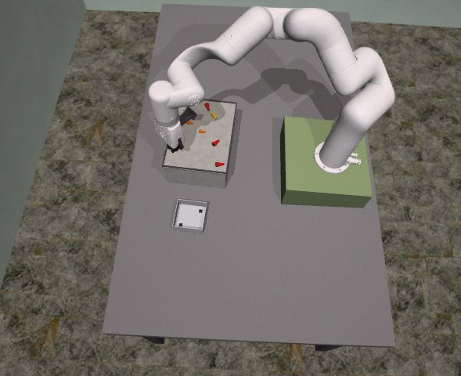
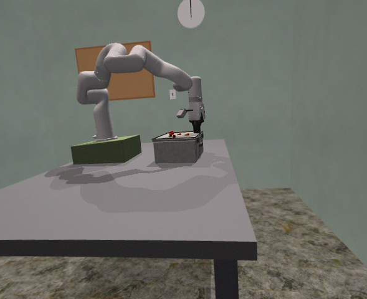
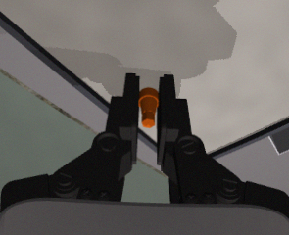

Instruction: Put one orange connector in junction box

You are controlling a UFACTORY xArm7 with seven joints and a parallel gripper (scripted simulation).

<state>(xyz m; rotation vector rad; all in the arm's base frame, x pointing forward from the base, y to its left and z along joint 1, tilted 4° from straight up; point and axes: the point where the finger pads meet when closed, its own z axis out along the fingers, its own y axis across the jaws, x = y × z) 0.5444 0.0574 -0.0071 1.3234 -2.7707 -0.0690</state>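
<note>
My hand is 80 mm past the tool case, 80 mm to the left of it and 50 mm above it. Also, from my hand: yellow connector: 110 mm behind, 160 mm to the right, 10 mm below.
</note>
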